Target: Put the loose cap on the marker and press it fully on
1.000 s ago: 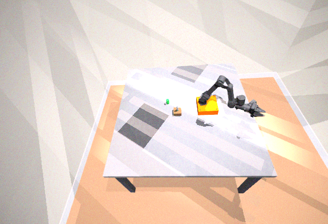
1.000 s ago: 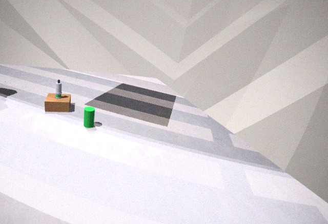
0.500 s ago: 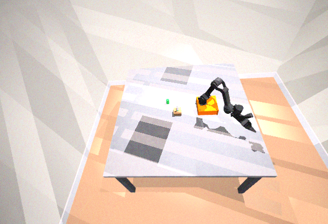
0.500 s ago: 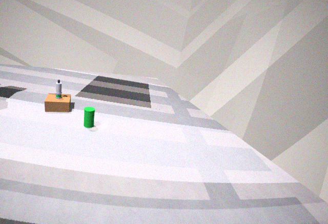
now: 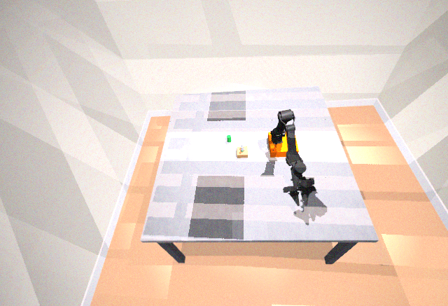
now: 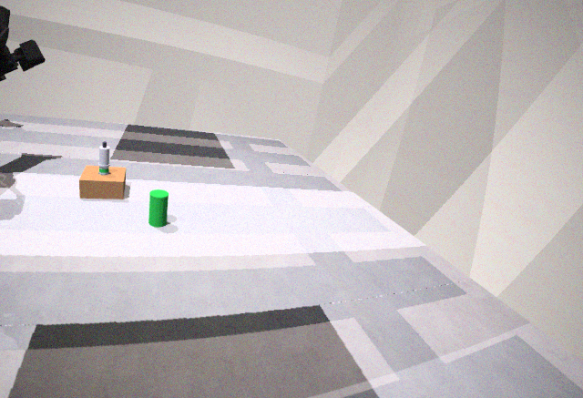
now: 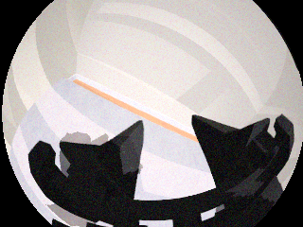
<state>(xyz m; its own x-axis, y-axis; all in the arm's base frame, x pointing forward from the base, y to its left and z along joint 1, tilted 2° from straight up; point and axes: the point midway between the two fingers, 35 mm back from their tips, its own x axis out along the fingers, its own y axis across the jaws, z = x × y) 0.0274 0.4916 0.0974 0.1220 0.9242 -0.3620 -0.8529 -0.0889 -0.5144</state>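
Now: the green cap 290 mm ahead of my gripper tip, 650 mm to the right of it and 120 mm below it. From my gripper tip the other things lie so: tan holder block (220 mm ahead, 510 mm to the right, 130 mm below).
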